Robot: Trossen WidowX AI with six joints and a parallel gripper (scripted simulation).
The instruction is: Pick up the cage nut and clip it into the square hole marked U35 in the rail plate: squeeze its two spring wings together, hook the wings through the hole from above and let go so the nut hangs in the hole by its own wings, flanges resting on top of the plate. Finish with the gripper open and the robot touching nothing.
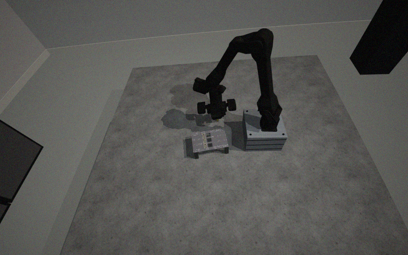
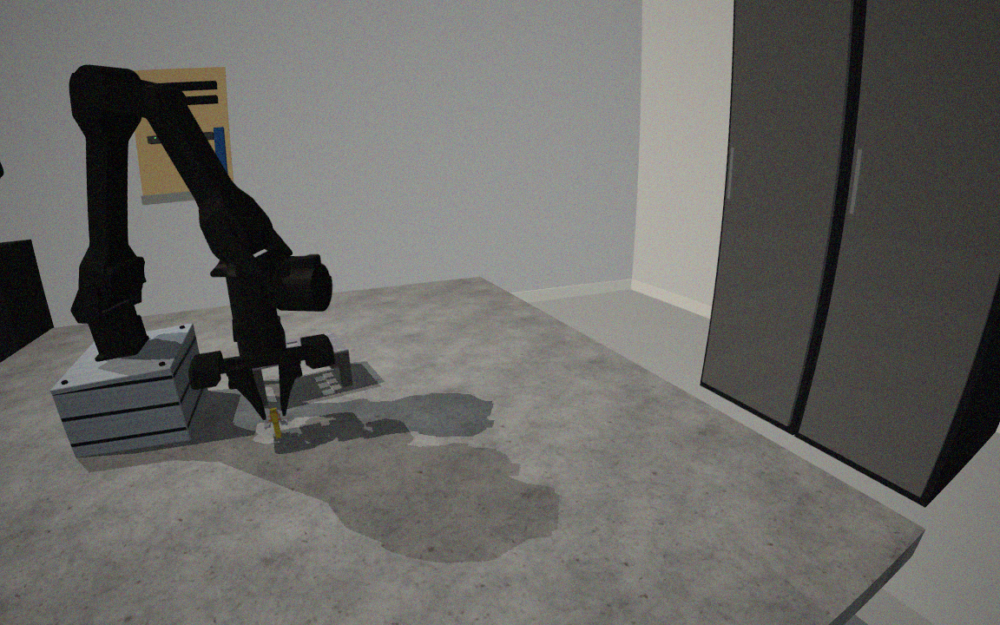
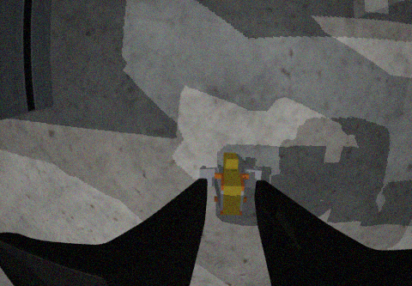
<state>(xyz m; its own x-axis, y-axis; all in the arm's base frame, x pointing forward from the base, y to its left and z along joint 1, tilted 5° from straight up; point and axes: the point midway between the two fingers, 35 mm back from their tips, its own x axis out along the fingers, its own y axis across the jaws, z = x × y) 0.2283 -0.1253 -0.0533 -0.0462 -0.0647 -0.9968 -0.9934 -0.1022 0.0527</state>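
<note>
The cage nut lies 1 cm below my gripper tip. Round my gripper tip: label: 17 cm to the left, 5 cm ahead, 4 cm above.
</note>
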